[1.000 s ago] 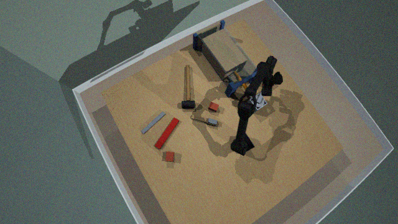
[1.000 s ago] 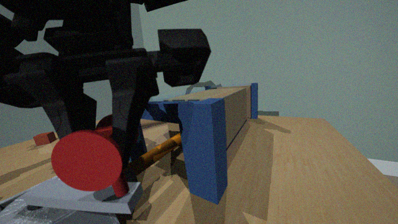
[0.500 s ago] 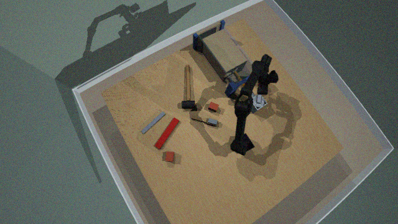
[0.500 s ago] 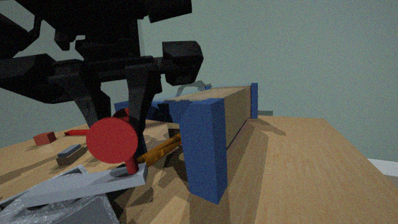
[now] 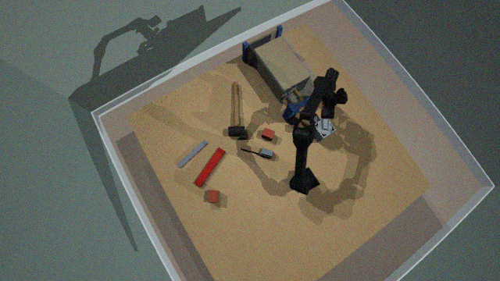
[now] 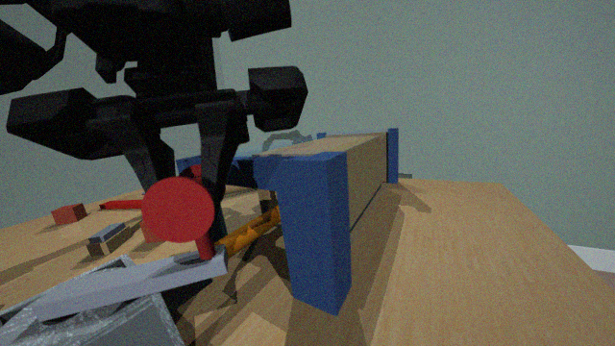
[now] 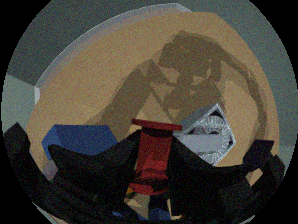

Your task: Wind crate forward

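Now: gripper tip 8 cm short of the blue frame, 8 cm to the right of it and 3 cm above it. Also, from my gripper tip: red grip (1 cm ahead, 1 cm to the left); then brush-like tool (1 cm behind, 43 cm to the left, 12 cm below); then grey winch (9 cm behind, 5 cm to the left, 10 cm below).
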